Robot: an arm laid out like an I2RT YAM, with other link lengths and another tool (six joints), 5 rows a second.
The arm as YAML. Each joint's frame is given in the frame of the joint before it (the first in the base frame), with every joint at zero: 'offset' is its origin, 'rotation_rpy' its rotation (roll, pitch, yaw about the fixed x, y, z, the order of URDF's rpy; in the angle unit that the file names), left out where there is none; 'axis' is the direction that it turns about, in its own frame. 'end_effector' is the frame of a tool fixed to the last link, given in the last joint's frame.
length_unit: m
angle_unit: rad
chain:
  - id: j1
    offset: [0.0, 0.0, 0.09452]
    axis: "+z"
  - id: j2
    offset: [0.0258, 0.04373, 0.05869]
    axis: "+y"
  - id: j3
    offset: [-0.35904, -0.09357, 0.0]
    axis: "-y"
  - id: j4
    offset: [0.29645, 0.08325, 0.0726]
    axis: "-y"
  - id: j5
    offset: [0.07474, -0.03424, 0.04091]
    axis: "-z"
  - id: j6
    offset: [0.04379, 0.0, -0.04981]
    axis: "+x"
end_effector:
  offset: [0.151, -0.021, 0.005]
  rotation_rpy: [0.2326, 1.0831, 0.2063]
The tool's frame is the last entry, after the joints.
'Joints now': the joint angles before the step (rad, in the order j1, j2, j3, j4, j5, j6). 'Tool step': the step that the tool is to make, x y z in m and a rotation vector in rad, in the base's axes. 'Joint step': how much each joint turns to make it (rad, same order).
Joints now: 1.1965, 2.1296, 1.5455, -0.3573, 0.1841, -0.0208
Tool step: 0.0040, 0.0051, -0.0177, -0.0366, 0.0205, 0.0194
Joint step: -0.0089, 0.0487, 0.0427, -0.0320, -0.0207, -0.0203
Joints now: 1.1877, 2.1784, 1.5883, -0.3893, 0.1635, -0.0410
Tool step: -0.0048, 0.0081, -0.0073, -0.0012, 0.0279, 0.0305
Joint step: 0.0003, 0.0226, 0.0234, -0.0108, -0.0379, -0.0112
